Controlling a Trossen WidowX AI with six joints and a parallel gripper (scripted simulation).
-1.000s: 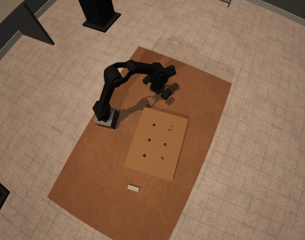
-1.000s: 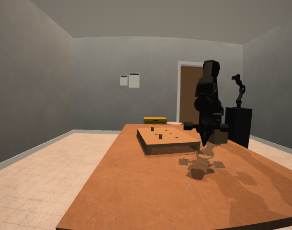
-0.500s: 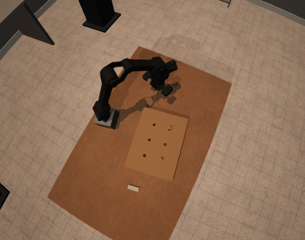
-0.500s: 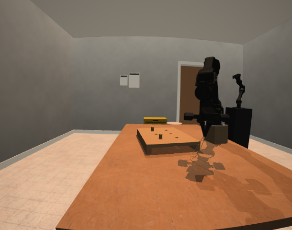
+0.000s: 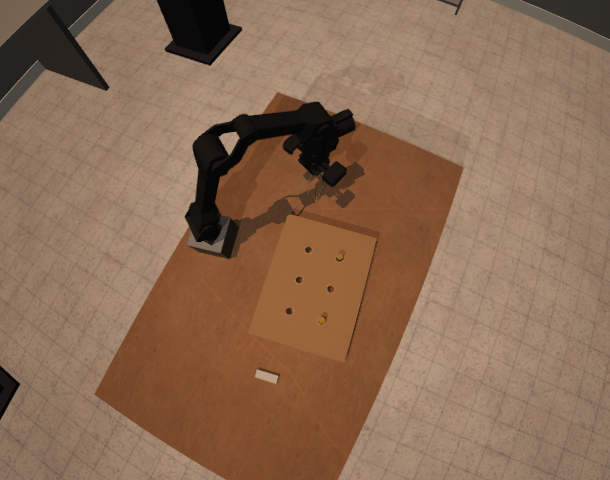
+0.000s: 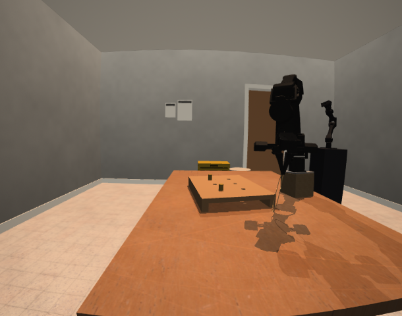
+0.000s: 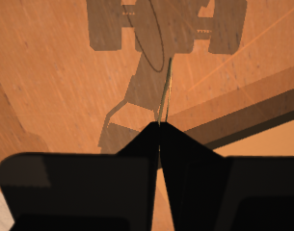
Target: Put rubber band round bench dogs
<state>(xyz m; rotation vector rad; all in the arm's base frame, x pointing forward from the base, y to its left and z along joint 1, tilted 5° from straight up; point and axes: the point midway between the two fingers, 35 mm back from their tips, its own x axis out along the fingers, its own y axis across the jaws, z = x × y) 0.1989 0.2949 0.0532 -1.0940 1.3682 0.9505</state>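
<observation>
Now: the wooden board 14 cm ahead of my hand, 28 cm to the right of it and 15 cm below it. From my hand the other things lie so: small white block (14 cm ahead, 58 cm to the right, 18 cm below).
</observation>
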